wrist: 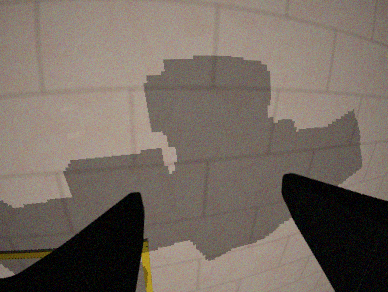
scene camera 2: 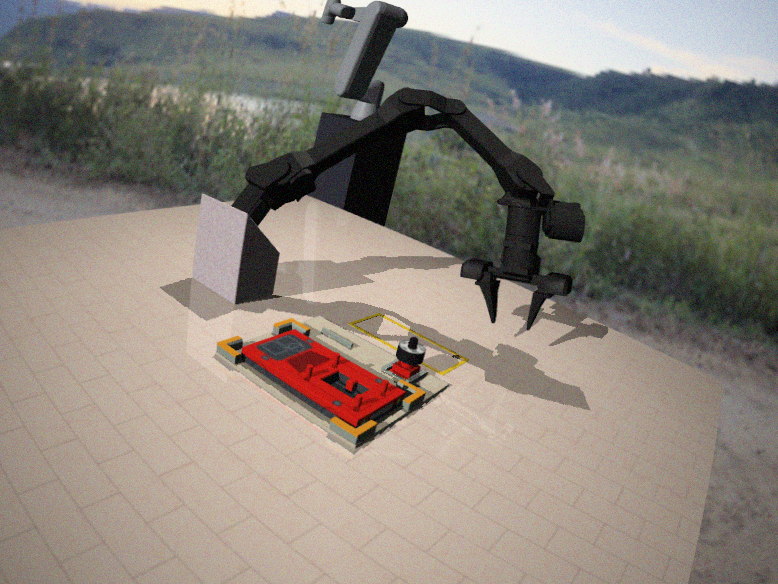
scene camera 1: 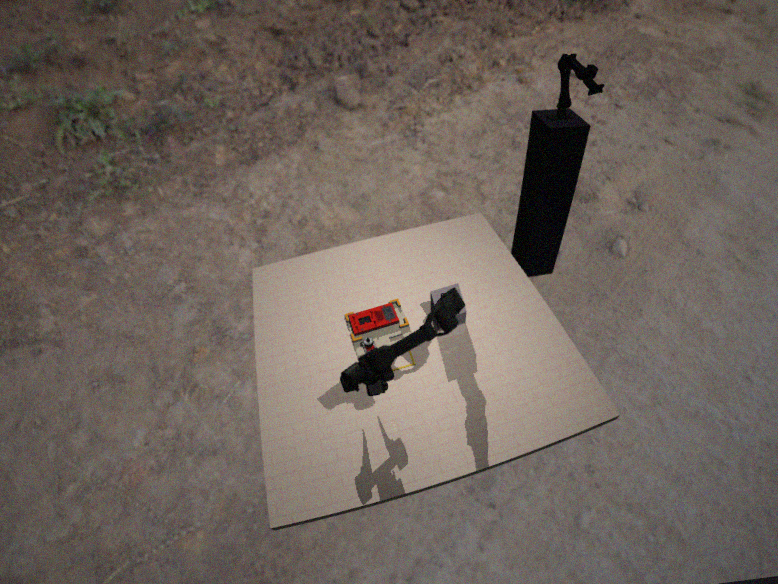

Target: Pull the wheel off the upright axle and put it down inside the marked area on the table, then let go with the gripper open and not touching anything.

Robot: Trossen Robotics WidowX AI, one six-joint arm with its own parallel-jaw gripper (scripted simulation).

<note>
The gripper (scene camera 2: 510, 326) is open, with nothing in its grasp.
The gripper also shows in the wrist view (wrist: 214, 193).
</note>
